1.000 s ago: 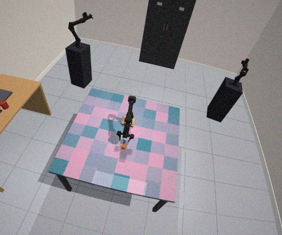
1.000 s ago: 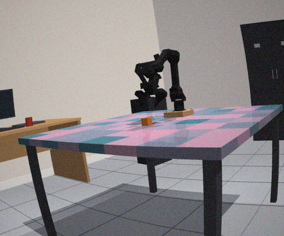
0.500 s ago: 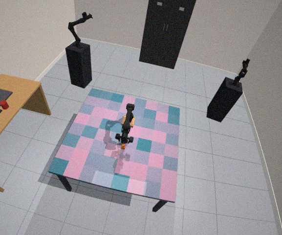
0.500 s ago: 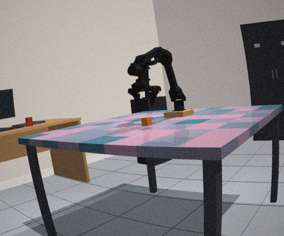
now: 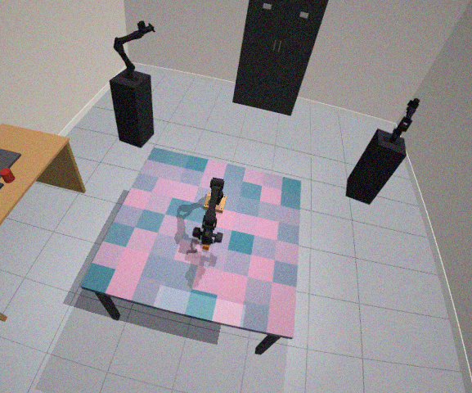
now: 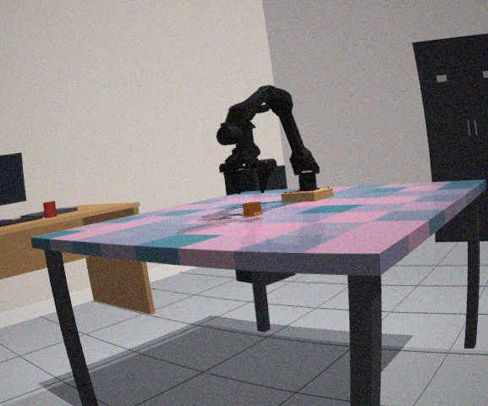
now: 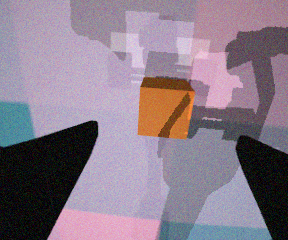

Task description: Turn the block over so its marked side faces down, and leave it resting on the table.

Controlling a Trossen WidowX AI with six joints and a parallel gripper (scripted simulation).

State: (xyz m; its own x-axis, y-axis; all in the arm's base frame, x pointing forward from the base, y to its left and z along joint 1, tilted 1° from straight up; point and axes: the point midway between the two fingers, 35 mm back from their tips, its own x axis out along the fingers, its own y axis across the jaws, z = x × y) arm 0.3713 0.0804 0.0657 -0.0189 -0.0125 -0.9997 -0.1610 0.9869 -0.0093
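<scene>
Now: gripper tip 1 cm past the orange block and 5 cm above it.
</scene>
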